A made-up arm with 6 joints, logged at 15 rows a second.
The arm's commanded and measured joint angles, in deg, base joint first. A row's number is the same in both.
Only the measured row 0 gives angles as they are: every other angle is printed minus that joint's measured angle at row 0.
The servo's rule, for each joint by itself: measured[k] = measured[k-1] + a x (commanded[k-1-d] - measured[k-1]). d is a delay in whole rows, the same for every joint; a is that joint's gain. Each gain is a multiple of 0.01, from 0.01 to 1. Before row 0 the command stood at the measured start. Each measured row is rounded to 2 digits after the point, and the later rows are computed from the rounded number. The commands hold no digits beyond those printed.
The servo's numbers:
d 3
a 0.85 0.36 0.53 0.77 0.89 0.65
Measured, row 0:
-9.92 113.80 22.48 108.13 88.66 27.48
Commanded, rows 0 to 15:
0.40 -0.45 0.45 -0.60 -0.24 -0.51
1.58 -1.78 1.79 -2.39 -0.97 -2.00
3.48 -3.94 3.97 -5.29 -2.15 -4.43
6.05 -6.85 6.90 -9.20 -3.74 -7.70
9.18 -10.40 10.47 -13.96 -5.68 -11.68
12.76 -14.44 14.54 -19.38 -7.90 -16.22
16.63 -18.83 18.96 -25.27 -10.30 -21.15
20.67 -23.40 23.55 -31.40 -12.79 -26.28
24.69 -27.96 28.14 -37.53 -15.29 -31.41
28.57 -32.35 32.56 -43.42 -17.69 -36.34
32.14 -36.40 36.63 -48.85 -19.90 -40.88
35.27 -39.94 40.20 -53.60 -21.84 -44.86
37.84 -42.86 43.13 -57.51 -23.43 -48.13
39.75 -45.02 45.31 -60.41 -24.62 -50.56
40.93 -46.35 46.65 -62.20 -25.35 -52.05
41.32 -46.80 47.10 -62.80 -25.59 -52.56
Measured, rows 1 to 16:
0.00 0.00 0.00 0.00 0.00 0.00
0.00 0.00 0.00 0.00 0.00 0.00
0.00 0.00 0.00 0.00 0.00 0.00
0.34 -0.16 0.24 -0.46 -0.21 -0.33
1.39 -0.74 1.06 -1.95 -0.89 -1.42
3.17 -1.89 2.60 -4.52 -2.01 -3.38
5.62 -3.68 4.88 -8.12 -3.55 -6.19
8.65 -6.10 7.84 -12.62 -5.45 -9.76
12.14 -9.10 11.39 -17.83 -7.63 -13.96
15.96 -12.60 15.40 -23.56 -10.01 -18.63
19.96 -16.49 19.72 -29.60 -12.48 -23.60
23.98 -20.62 24.18 -35.71 -14.98 -28.68
27.88 -24.84 28.62 -41.65 -17.39 -33.66
31.50 -29.00 32.87 -47.19 -19.62 -38.35
34.70 -32.94 36.75 -52.13 -21.60 -42.58
37.37 -36.51 40.13 -56.27 -23.23 -46.19

